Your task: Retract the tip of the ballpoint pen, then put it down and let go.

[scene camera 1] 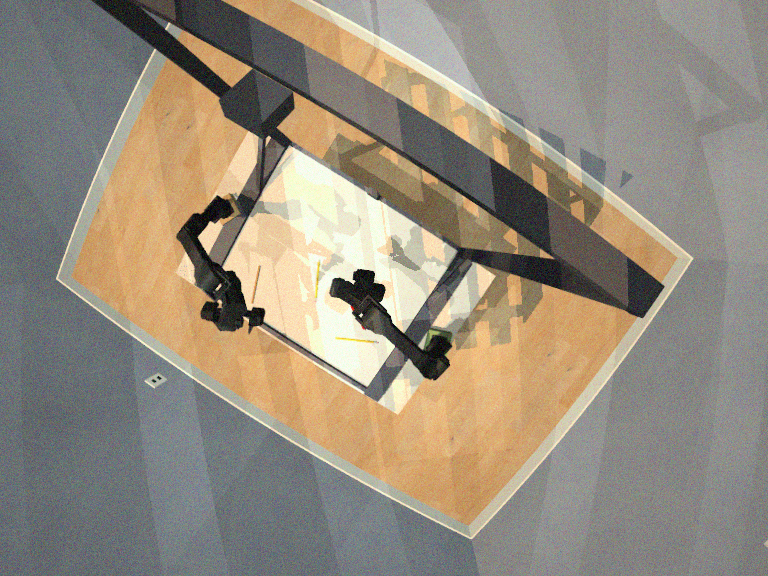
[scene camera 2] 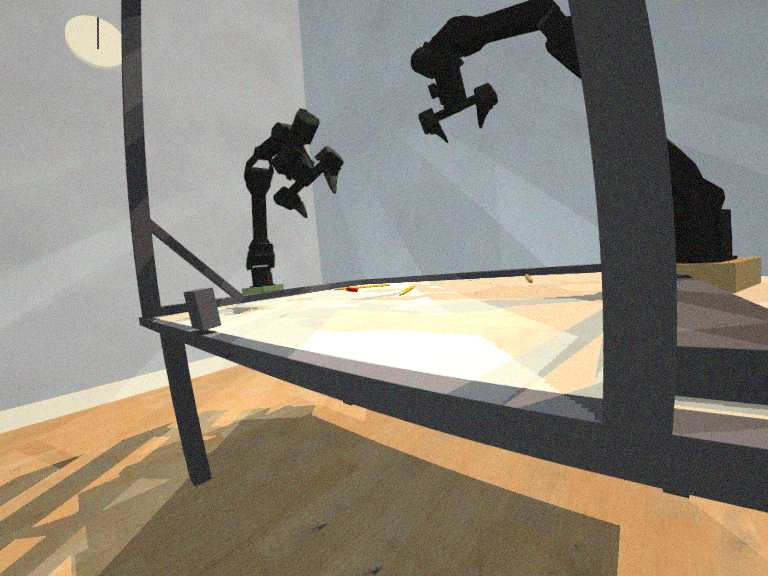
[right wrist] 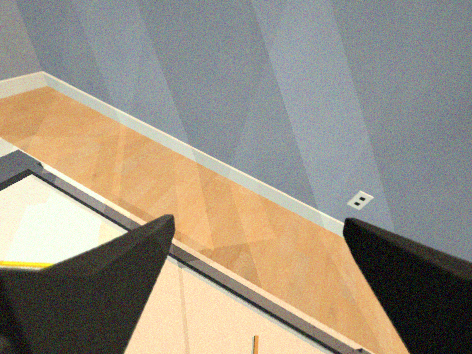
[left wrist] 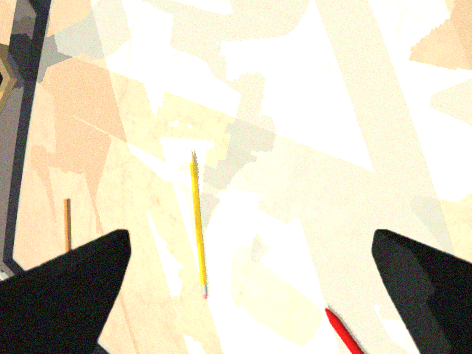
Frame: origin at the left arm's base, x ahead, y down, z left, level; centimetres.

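Where they show: left gripper, fingertip midpoint: (scene camera 1: 351, 280) (scene camera 2: 319, 205) (left wrist: 252, 241); right gripper, fingertip midpoint: (scene camera 1: 235, 331) (scene camera 2: 463, 134) (right wrist: 258, 224); left arm's base, origin of the base link: (scene camera 1: 438, 343) (scene camera 2: 262, 286); right arm's base, origin of the base link: (scene camera 1: 225, 209) (scene camera 2: 698, 261).
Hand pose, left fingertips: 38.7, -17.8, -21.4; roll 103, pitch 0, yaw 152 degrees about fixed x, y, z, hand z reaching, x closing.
Things, the pixels of their top centre, and the offset from my left fingertips, as dx, dy, dz. Level surfaces: height alone.
- thin red stick, middle of its top: (scene camera 2: 351, 287) -3.0, +20.4, +18.1
- pale table top, its level: dy +21.6
- yellow pencil, middle of its top: (left wrist: 195, 225) (scene camera 2: 407, 287) (scene camera 1: 317, 280) +17.0, +20.7, +6.2
- yellow stick, middle of its top: (scene camera 2: 361, 286) (scene camera 1: 356, 340) -4.5, +20.9, +28.7
- brown stick, middle of its top: (left wrist: 66, 249) (scene camera 2: 528, 276) (scene camera 1: 255, 284) +44.1, +20.9, +13.9
The pen, a thin red stick (scene camera 2: 352, 289) (left wrist: 344, 332), lies on the pale table top (scene camera 1: 347, 365) (scene camera 2: 434, 341). In the left wrist view it is cut off by the bottom edge, near the right-hand finger; in scene camera 1 the left arm hides most of it. Whether its tip is out cannot be told. My left gripper (scene camera 2: 320, 203) (left wrist: 252, 241) is open and empty, high above the table, pointing down. My right gripper (scene camera 2: 464, 133) (right wrist: 258, 224) is open and empty, raised over the table's edge at the left in scene camera 1, away from the pen.
One yellow pencil (scene camera 1: 317, 279) (scene camera 2: 406, 290) (left wrist: 198, 225) lies near the table's middle; another yellow stick (scene camera 1: 356, 339) (scene camera 2: 375, 285) (right wrist: 25, 264) lies nearer the edge. A brown stick (scene camera 1: 256, 283) (scene camera 2: 528, 278) (left wrist: 67, 225) (right wrist: 255, 345) lies toward the right arm. A dark frame post (scene camera 2: 626, 217) rises beside the table.
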